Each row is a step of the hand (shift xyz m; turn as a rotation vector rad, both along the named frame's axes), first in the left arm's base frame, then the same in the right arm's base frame.
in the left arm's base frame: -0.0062 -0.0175 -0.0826 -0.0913 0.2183 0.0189
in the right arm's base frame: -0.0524 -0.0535 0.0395 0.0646 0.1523 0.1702
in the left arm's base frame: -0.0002 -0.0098 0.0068 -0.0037 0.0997 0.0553
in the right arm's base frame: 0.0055 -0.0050 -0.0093 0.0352 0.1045 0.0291
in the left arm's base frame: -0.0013 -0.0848 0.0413 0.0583 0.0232 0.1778
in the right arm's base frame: 0.0351 -0.0510 -0.0712 0.0817 0.1201 -0.1202
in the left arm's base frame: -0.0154 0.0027 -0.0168 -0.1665 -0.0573 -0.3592
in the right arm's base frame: -0.0010 -0.0110 0.0201 -0.1297 -0.2692 0.2660
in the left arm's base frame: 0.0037 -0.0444 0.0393 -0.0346 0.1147 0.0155
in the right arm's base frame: 0.0277 -0.0172 -0.0497 0.0283 0.0875 0.0784
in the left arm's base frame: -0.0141 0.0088 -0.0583 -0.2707 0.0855 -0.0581
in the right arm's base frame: -0.0314 -0.0242 0.0459 0.1464 -0.0567 0.2435
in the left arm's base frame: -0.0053 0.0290 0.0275 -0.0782 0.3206 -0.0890
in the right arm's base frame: 0.0212 0.0340 0.0047 -0.0266 0.1920 0.2815
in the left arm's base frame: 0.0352 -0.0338 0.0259 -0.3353 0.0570 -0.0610
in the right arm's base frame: -0.0048 -0.0029 -0.0550 0.1921 -0.1051 0.2673
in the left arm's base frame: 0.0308 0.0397 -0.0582 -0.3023 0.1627 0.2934
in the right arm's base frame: -0.0651 0.0176 0.0369 0.4104 0.1518 0.1118
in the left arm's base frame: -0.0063 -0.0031 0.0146 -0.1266 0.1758 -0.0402
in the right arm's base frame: 0.0149 0.0017 -0.0061 0.0509 0.0782 0.1996
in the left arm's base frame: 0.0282 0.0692 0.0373 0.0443 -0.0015 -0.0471
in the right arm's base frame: 0.0018 0.0835 0.0024 -0.0644 -0.0059 -0.0012
